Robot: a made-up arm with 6 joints.
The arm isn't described. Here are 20 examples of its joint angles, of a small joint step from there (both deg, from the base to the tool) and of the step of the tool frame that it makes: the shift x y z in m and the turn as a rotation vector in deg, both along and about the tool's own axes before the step.
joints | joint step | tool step
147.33 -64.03 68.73 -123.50 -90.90 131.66 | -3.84 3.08 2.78 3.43 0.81 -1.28 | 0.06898 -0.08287 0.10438 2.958 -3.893 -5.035
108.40 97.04 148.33 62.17 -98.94 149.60 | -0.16 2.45 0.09 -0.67 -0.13 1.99 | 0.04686 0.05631 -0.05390 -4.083 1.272 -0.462
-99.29 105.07 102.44 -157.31 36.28 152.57 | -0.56 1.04 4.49 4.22 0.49 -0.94 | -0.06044 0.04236 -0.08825 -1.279 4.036 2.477
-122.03 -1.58 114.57 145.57 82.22 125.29 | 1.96 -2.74 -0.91 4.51 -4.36 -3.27 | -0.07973 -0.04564 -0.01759 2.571 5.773 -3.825
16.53 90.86 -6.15 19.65 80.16 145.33 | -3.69 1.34 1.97 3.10 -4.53 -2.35 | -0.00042 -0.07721 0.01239 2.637 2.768 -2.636
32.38 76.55 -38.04 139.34 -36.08 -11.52 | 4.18 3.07 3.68 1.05 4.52 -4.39 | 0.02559 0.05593 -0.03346 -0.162 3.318 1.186
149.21 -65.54 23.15 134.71 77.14 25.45 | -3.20 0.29 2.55 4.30 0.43 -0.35 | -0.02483 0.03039 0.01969 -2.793 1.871 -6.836
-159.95 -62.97 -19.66 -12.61 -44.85 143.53 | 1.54 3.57 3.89 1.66 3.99 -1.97 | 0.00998 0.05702 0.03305 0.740 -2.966 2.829
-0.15 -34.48 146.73 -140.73 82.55 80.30 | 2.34 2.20 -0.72 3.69 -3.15 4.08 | 0.11850 0.03095 -0.01771 -4.810 3.655 0.104
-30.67 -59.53 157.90 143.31 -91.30 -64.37 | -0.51 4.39 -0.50 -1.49 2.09 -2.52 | -0.14104 -0.03561 0.09012 -0.132 0.957 -6.402
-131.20 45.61 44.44 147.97 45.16 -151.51 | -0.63 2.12 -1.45 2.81 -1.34 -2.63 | 0.07906 0.06863 0.09310 2.302 -2.914 2.584
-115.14 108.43 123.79 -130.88 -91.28 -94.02 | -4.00 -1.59 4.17 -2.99 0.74 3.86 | -0.00691 0.05827 0.25318 -10.701 -1.614 0.393
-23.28 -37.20 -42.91 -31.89 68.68 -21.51 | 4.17 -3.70 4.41 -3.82 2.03 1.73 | 0.07392 -0.23294 -0.07490 7.037 6.271 -1.622
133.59 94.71 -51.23 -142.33 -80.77 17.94 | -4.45 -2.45 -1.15 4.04 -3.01 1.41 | 0.01907 -0.00133 0.06064 0.357 -6.574 -0.363
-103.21 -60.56 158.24 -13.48 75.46 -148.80 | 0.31 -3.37 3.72 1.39 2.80 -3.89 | 0.19523 -0.01293 0.12089 4.828 -9.432 -3.148
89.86 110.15 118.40 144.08 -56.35 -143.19 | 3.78 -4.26 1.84 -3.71 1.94 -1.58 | 0.06019 -0.18104 -0.20547 9.593 0.571 0.255
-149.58 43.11 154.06 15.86 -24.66 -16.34 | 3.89 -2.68 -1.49 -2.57 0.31 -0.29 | 0.00137 0.00014 -0.06009 6.619 0.763 -1.306
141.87 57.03 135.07 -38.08 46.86 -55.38 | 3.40 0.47 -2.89 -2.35 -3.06 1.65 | -0.08025 0.11713 0.03398 1.258 0.563 7.969
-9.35 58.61 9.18 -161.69 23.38 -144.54 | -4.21 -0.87 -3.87 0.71 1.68 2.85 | 0.04472 0.00381 0.19104 0.124 -4.515 -2.928
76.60 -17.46 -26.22 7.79 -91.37 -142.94 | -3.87 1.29 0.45 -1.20 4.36 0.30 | 0.02944 -0.10484 -0.03951 3.411 -3.494 -0.437
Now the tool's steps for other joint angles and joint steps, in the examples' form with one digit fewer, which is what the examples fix.
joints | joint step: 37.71 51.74 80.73 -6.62 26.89 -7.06 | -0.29 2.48 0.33 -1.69 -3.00 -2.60
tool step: -0.0301 0.0394 0.1077 3.77 -4.88 1.88
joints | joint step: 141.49 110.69 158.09 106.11 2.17 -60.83 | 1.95 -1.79 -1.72 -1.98 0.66 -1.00
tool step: 0.0215 -0.0460 -0.0607 4.39 1.41 -1.41
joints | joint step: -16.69 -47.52 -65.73 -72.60 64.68 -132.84 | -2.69 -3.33 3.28 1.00 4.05 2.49
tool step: 0.0639 -0.0144 0.1948 2.44 -7.51 -4.77
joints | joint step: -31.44 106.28 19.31 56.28 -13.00 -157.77 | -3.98 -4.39 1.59 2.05 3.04 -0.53
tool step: -0.0883 -0.2273 -0.0600 3.45 -3.70 -6.64
